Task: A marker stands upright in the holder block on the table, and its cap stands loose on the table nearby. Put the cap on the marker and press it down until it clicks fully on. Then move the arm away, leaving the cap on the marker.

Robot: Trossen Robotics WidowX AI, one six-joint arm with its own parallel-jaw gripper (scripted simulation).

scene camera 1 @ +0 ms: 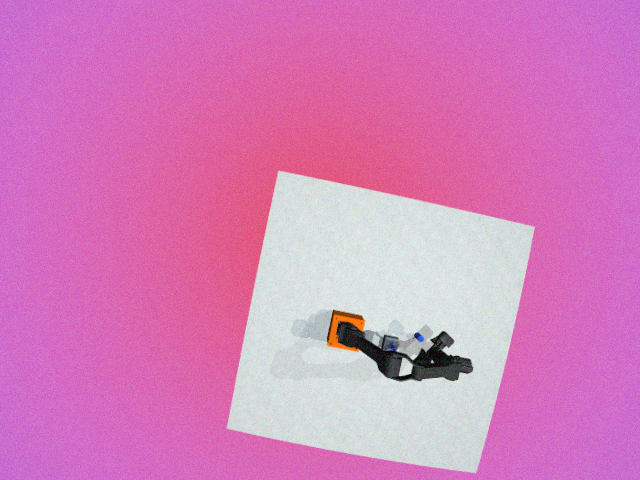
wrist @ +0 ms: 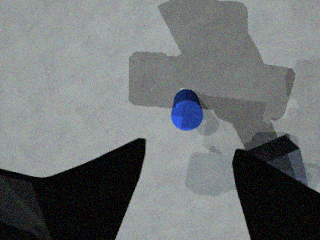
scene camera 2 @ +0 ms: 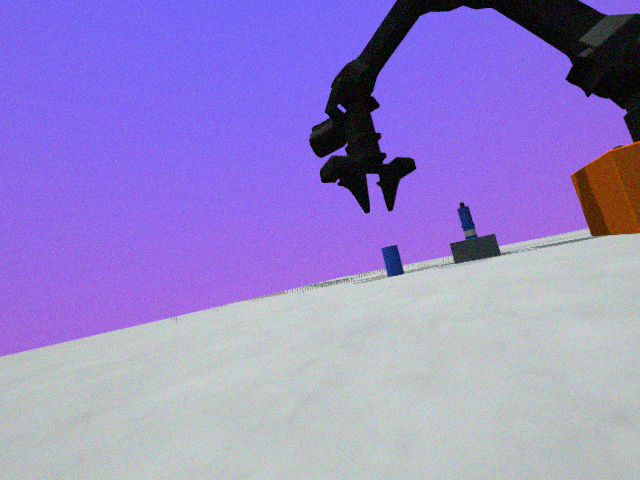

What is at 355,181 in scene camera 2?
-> My gripper.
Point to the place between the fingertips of my gripper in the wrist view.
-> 189,151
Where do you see a grey holder block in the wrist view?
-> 276,147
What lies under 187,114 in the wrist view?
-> A blue cap.
